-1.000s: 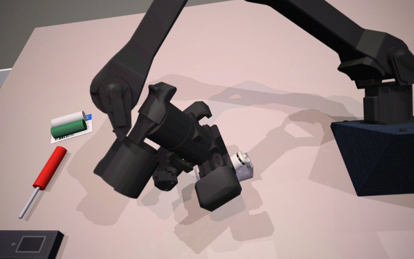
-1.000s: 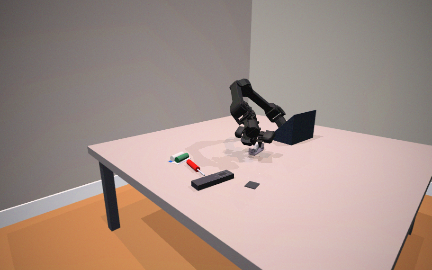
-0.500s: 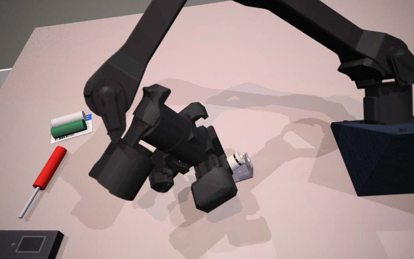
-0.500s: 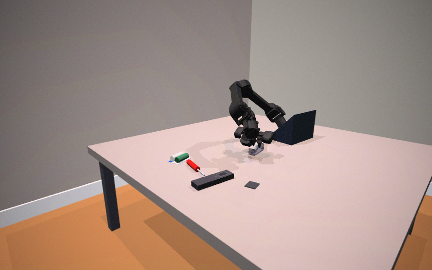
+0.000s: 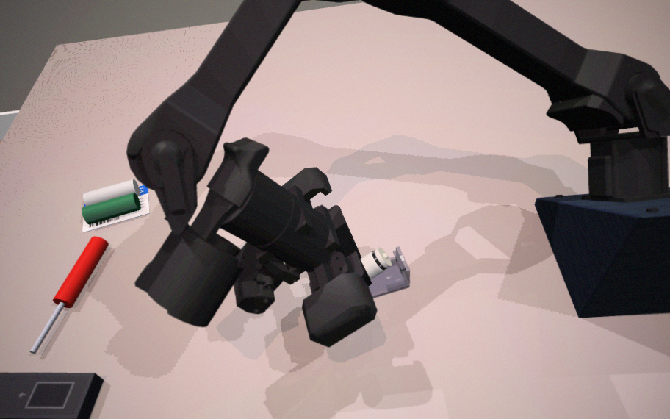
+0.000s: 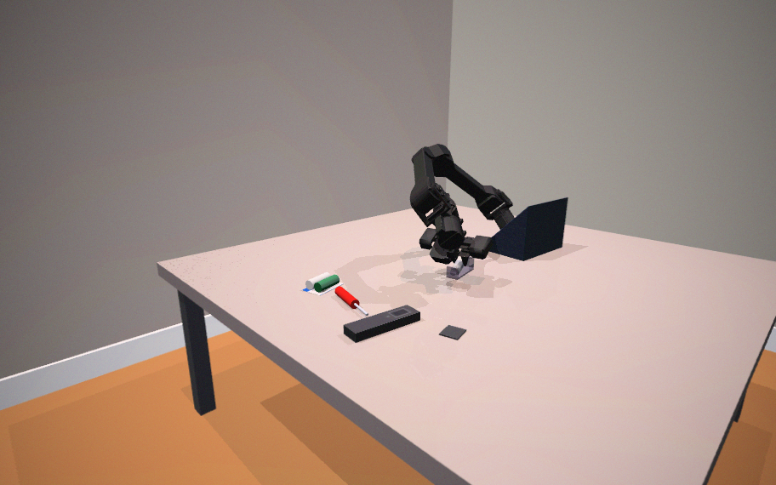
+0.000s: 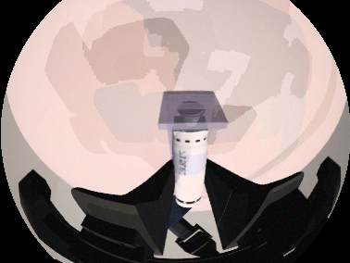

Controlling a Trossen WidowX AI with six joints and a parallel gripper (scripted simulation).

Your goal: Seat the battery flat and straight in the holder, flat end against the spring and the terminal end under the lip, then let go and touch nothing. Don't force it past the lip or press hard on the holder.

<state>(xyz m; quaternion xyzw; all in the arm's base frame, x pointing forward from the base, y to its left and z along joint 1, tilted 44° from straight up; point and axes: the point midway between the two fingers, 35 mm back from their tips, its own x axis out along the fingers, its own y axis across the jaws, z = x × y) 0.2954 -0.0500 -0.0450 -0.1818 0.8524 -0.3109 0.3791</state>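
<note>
My gripper tip is now 10 mm below the white battery. The rest, counted from my gripper tip: red-handled screwdriver: 350 mm ahead, 70 mm to the right, 10 mm below; dark square: 310 mm ahead, 160 mm to the left, 20 mm below; black flat device: 380 mm ahead, 40 mm to the left, 10 mm below.
</note>
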